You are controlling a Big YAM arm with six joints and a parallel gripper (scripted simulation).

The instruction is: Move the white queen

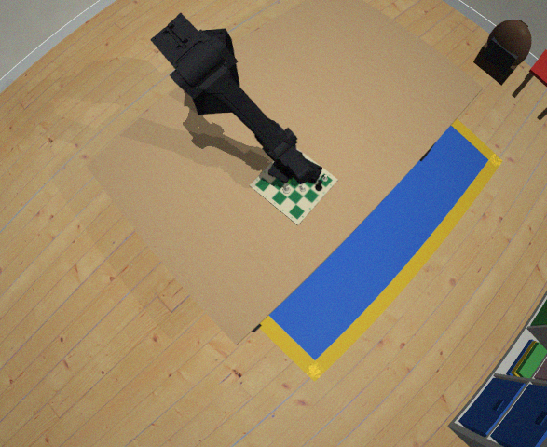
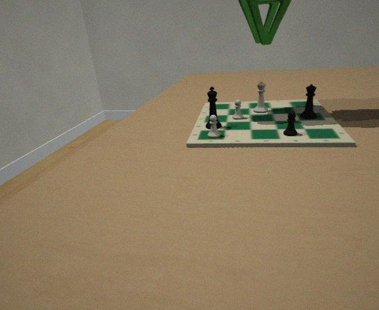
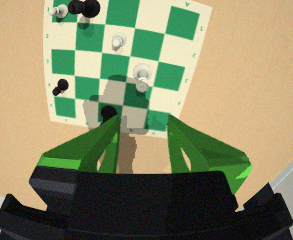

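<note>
Right now my hand is 100 mm above the white queen. Round my hand: black queen 60 mm behind, 50 mm to the left, 100 mm below; black king 90 mm ahead, 60 mm to the left, 90 mm below; green-and-cream chessboard 10 mm ahead, 40 mm to the left, 120 mm below.
</note>
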